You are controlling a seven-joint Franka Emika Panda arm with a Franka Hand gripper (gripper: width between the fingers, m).
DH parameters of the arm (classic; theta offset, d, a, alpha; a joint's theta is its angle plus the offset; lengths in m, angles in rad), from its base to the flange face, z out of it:
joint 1: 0 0.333 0 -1.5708
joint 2: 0 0 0 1.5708
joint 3: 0 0.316 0.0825 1.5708
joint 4: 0 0 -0.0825 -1.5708
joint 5: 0 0.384 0 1.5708
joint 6: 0 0 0.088 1.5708
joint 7: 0 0.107 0 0
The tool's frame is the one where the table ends.
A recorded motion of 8 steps. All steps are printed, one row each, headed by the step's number.
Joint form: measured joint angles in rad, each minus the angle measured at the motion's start. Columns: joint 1, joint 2, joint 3, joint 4, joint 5, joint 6, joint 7.
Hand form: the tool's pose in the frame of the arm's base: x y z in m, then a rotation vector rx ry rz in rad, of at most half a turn. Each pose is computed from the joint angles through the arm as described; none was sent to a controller.
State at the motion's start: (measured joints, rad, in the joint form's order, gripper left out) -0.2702 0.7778 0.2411 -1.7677 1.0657 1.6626 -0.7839
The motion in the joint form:
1: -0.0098 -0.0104 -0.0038 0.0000 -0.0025 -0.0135 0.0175
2: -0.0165 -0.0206 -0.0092 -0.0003 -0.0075 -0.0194 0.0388
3: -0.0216 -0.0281 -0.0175 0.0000 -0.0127 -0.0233 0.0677
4: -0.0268 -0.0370 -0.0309 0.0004 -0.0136 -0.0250 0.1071
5: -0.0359 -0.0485 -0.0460 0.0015 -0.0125 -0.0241 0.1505
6: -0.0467 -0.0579 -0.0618 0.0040 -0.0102 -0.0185 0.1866
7: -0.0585 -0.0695 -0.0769 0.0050 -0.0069 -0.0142 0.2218
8: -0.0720 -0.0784 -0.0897 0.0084 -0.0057 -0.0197 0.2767
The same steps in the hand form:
1: 0.5925 0.0548 0.1532 -1.7794 -0.0765 0.3080
2: 0.5936 0.0477 0.1581 -1.7872 -0.0590 0.3154
3: 0.5944 0.0399 0.1611 -1.7978 -0.0311 0.3288
4: 0.5959 0.0291 0.1644 -1.8109 0.0143 0.3428
5: 0.5982 0.0147 0.1692 -1.8254 0.0695 0.3500
6: 0.6008 -0.0017 0.1731 -1.8401 0.1245 0.3467
7: 0.6027 -0.0181 0.1783 -1.8514 0.1791 0.3416
8: 0.6038 -0.0336 0.1835 -1.8528 0.2461 0.3576

